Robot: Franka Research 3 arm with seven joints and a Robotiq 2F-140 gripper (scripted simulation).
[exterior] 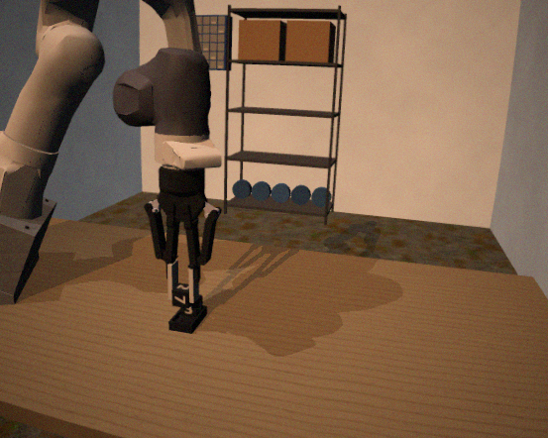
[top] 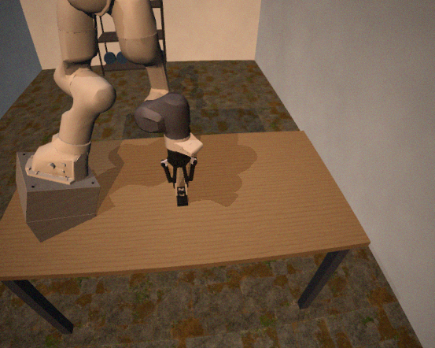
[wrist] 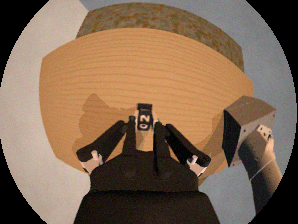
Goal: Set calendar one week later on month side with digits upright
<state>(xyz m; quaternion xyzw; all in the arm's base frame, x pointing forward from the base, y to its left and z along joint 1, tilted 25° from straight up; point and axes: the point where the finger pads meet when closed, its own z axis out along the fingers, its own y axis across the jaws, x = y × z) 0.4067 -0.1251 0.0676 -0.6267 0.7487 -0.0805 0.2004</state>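
The cube is 3 cm below my hand. The rest, counted from my hand: black calendar tray: 2 cm to the left, 8 cm below.
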